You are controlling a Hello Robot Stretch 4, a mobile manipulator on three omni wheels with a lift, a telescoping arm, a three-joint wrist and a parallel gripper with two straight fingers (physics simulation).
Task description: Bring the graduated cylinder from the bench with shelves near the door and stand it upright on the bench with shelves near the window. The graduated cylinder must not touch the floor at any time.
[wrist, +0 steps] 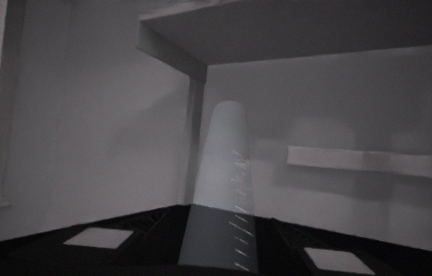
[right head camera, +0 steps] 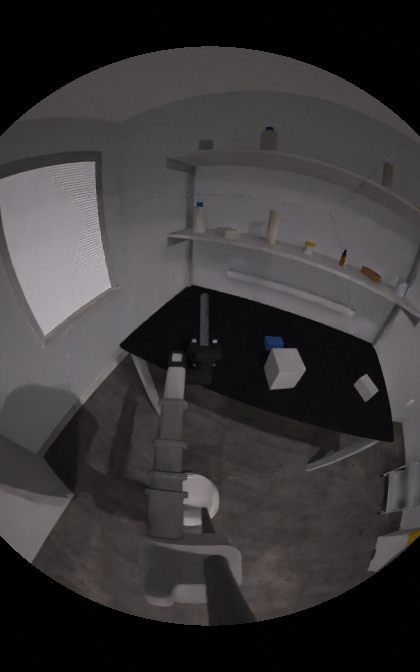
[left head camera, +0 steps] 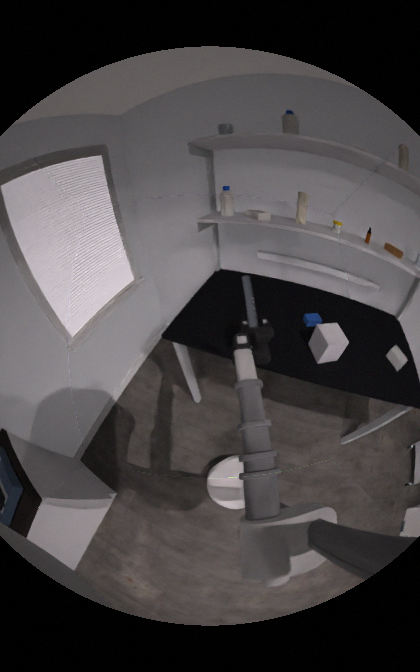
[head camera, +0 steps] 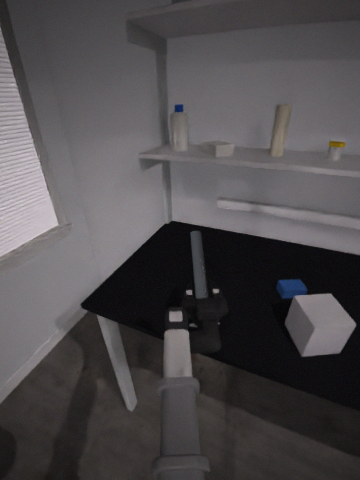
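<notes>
The grey graduated cylinder stands upright on the black top of the bench near the window, close to its front left corner. Its foot is hidden by my gripper in the head views. My gripper is open, with one finger on each side of the cylinder's lower part. The wrist view shows the cylinder's scale marks between the two finger pads.
A white cube and a blue block lie on the bench to the right, a smaller white cube farther right. The shelf above holds a bottle, a roll and a jar. The window is at the left.
</notes>
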